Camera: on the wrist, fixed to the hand. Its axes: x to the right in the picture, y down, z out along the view.
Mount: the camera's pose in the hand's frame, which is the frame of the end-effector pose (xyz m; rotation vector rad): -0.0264 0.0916 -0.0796 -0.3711 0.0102 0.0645
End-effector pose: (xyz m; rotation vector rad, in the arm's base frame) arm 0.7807 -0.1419 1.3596 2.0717 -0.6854 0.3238
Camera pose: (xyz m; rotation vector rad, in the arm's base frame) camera 0.7083 -0.1071 1.4543 1.6975 -0.7461 0.2236
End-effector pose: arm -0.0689 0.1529 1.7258 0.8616 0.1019 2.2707
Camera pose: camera -0.1567 0.0799 1.6769 0.6631 -0.3374 2.2535
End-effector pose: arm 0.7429 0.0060 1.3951 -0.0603 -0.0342 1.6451
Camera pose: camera 0.6585 -0.0283 1.3108 -0.3559 -0.3327 1.6851
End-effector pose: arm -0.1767 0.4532 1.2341 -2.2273 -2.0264 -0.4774
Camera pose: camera -0.1017 0.3956 1.3146 2.2301 1.7930 0.8322
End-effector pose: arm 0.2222 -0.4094 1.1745 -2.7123 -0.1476 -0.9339
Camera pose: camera 0.1712 -0.5201 1.1984 2.9098 -0.1236 1.0059
